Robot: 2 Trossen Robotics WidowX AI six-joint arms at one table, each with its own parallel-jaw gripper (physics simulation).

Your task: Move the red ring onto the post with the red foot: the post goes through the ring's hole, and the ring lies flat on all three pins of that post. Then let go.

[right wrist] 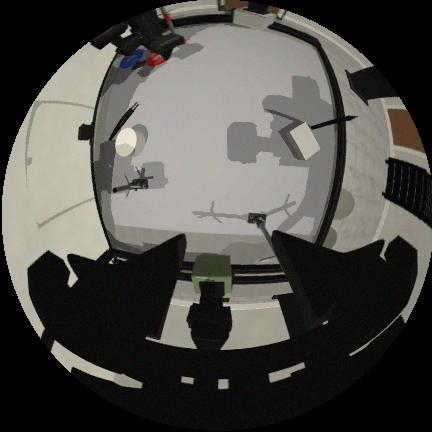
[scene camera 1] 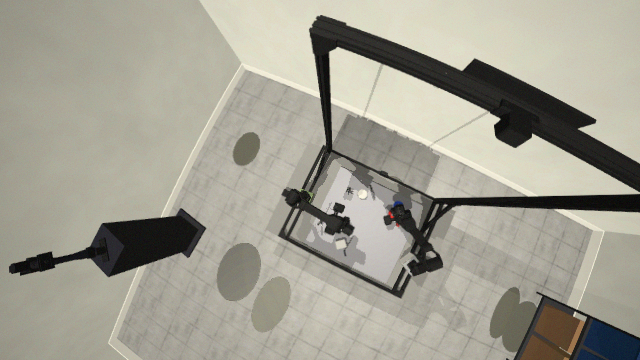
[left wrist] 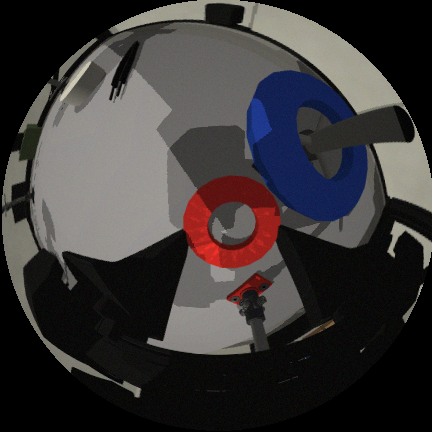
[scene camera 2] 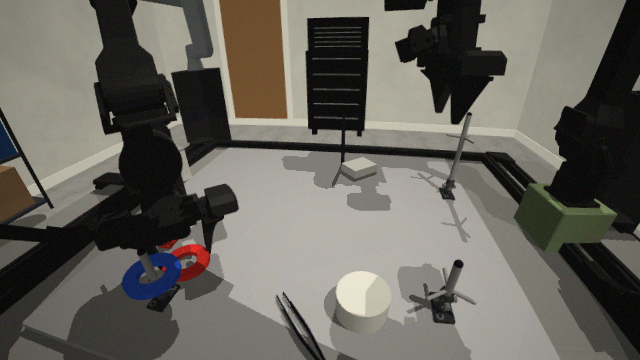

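Where they show: left gripper, fingertip midpoint: (right wrist: 160, 55) (scene camera 1: 393, 215) (left wrist: 232, 232) (scene camera 2: 186, 260); right gripper, fingertip midpoint: (right wrist: 229, 237) (scene camera 2: 446, 118); left arm's base at its link origin: (scene camera 1: 413, 265); right arm's base at its link origin: (right wrist: 211, 288) (scene camera 2: 570, 197).
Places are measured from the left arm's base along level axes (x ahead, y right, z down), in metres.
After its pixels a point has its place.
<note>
The red ring (scene camera 2: 204, 260) {x 0.367, y 0.096, z 0.065 m} (left wrist: 232, 257) {x 0.320, y 0.105, z 0.065 m} (right wrist: 151, 58) {x 0.352, y 0.131, z 0.068 m} lies low over the table, close beside the blue ring. My left gripper (left wrist: 232, 232) {x 0.337, y 0.113, z 0.072 m} is shut on it, a fingertip against each opposite side of its rim. The post with the red foot (left wrist: 255, 312) {x 0.275, y 0.106, z 0.040 m} stands near the ring; its foot shows red behind the ring in scene camera 2, and the arm hides its upper part there. My right gripper (scene camera 2: 447, 116) {x 0.594, y -0.231, z -0.114 m} (right wrist: 229, 237) {x 0.594, y -0.231, z -0.114 m} is open and empty, high above the table at the far right of scene camera 2.
A blue ring (scene camera 2: 131, 285) {x 0.378, y 0.194, z 0.023 m} (left wrist: 280, 145) is around a dark-footed post (scene camera 2: 162, 299) {x 0.384, y 0.172, z 0.067 m} (left wrist: 360, 131). A cream cylinder (scene camera 2: 362, 305) {x 0.602, y 0.035, z 0.038 m}, black tongs (scene camera 2: 300, 325) {x 0.547, y 0.080, z 0.073 m}, a short post (scene camera 2: 452, 280) {x 0.677, y -0.032, z 0.011 m}, a tall post (scene camera 2: 459, 152) {x 0.614, y -0.333, z -0.026 m} and a cream block (scene camera 2: 359, 168) {x 0.409, y -0.294, z 0.053 m} stand or lie on the table.
</note>
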